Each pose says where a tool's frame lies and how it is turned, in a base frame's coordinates. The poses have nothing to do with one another.
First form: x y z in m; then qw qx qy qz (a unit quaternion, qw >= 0).
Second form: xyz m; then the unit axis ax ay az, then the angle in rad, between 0 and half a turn. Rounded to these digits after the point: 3 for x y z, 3 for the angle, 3 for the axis.
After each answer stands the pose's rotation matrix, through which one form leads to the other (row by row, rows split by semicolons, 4 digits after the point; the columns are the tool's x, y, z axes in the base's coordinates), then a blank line. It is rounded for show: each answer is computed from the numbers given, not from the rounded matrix.
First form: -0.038 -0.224 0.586 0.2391 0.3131 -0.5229 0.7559
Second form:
-0.038 -0.224 0.586 0.322 -0.539 0.778 2.659
-0.6896 -0.6889 0.2233; 0.0340 -0.3388 -0.9402; 0.7234 -0.6408 0.2571

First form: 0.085 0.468 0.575 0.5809 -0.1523 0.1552 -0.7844
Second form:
0.085 0.468 0.575 -0.187 0.191 -0.964 1.902
-0.2787 0.8640 0.4192; -0.9586 -0.2769 -0.0665; 0.0586 -0.4204 0.9054

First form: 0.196 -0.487 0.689 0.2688 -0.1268 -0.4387 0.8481
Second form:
0.196 -0.487 0.689 -0.132 -0.455 0.880 2.597
-0.8233 -0.3447 -0.4509; 0.5672 -0.4706 -0.6759; 0.0208 -0.8122 0.5830

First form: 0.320 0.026 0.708 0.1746 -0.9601 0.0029 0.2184
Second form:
0.320 0.026 0.708 -0.975 0.003 0.222 2.791
0.9046 -0.0818 -0.4184; 0.0707 -0.9390 0.3365; -0.4204 -0.3340 -0.8436

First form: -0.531 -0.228 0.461 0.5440 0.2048 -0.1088 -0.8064
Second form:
-0.531 -0.228 0.461 0.244 -0.130 -0.961 1.991
-0.3242 0.8328 -0.4487; -0.9219 -0.3845 -0.0473; -0.2119 0.3983 0.8924

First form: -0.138 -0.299 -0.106 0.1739 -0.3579 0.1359 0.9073
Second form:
-0.138 -0.299 -0.106 -0.363 0.138 0.921 2.792
-0.6833 -0.4128 -0.6022; 0.2183 -0.9026 0.3711; -0.6967 0.1221 0.7069

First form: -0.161 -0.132 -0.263 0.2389 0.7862 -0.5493 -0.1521
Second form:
-0.161 -0.132 -0.263 0.810 -0.566 -0.157 2.659
0.3503 -0.7910 -0.5016; -0.9363 -0.2824 -0.2085; 0.0233 0.5427 -0.8396

